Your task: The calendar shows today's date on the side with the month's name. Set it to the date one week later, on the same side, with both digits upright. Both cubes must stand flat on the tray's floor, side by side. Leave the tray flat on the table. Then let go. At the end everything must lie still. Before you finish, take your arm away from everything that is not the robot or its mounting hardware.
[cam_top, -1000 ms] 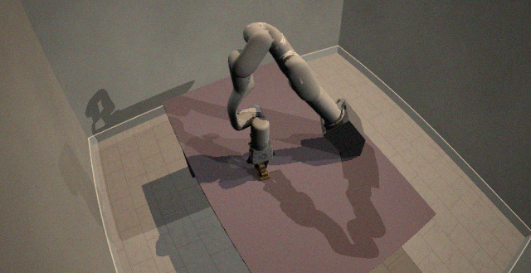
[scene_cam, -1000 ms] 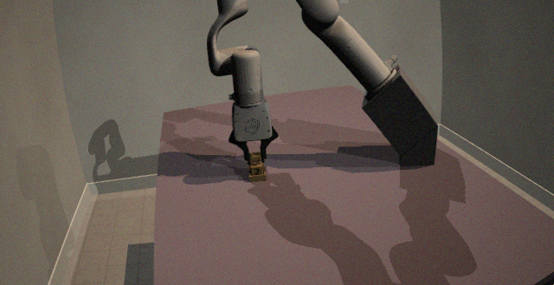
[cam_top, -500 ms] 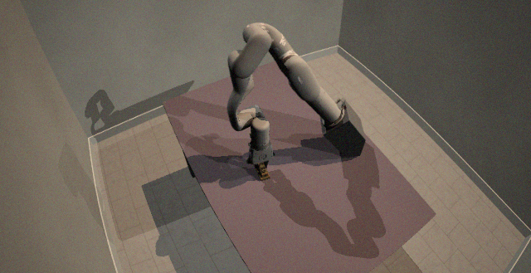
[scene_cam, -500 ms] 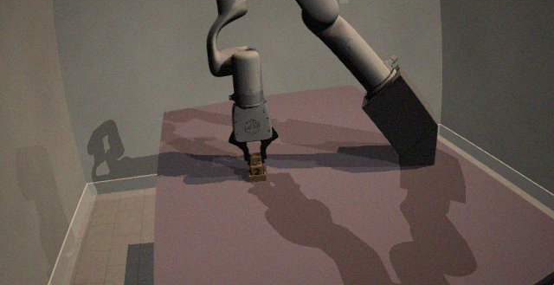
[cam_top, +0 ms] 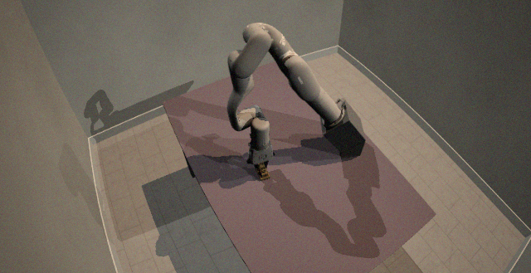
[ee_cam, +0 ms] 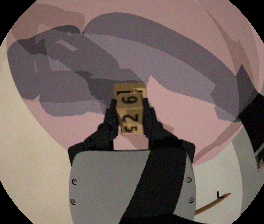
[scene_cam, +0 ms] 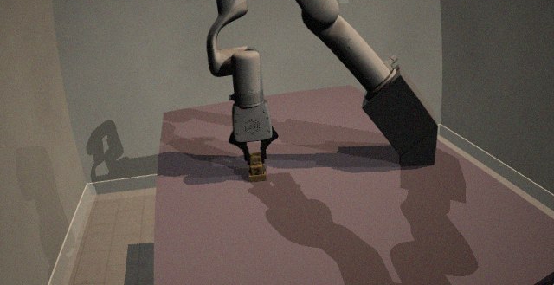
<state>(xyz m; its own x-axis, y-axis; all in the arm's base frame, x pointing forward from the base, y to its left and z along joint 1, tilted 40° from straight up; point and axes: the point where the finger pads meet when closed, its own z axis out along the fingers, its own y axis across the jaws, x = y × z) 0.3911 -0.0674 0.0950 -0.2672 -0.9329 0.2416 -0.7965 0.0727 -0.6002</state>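
The tray lies 2 cm to the left of my hand and 4 cm below it. From my hand the other things lie so: yellow digit cube (1 cm ahead, 3 cm to the left, 2 cm below).
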